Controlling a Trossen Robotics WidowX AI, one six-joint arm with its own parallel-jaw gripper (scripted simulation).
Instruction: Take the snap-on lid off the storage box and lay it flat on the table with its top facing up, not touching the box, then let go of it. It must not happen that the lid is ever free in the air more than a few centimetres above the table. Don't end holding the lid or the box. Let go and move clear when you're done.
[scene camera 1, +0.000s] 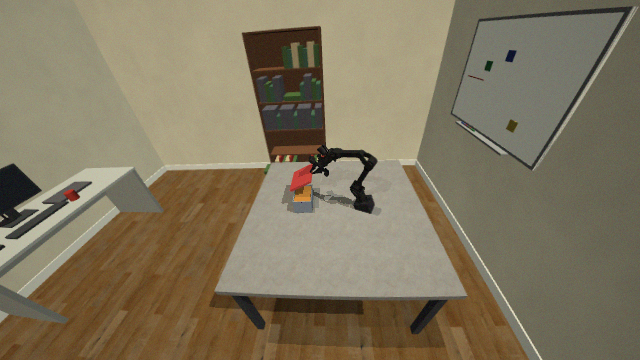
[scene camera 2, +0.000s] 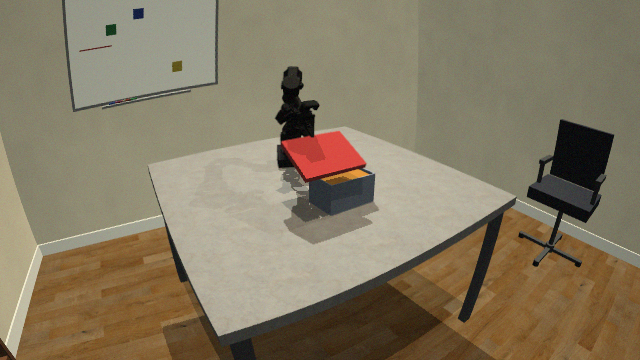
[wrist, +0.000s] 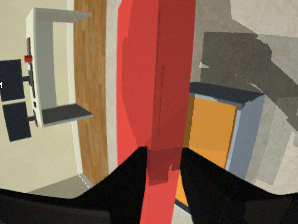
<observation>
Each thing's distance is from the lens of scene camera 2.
gripper (scene camera 2: 311, 139): 121 cm
grey-blue storage box (scene camera 2: 335, 194): 117 cm
red lid (scene camera 2: 324, 155): 115 cm
</observation>
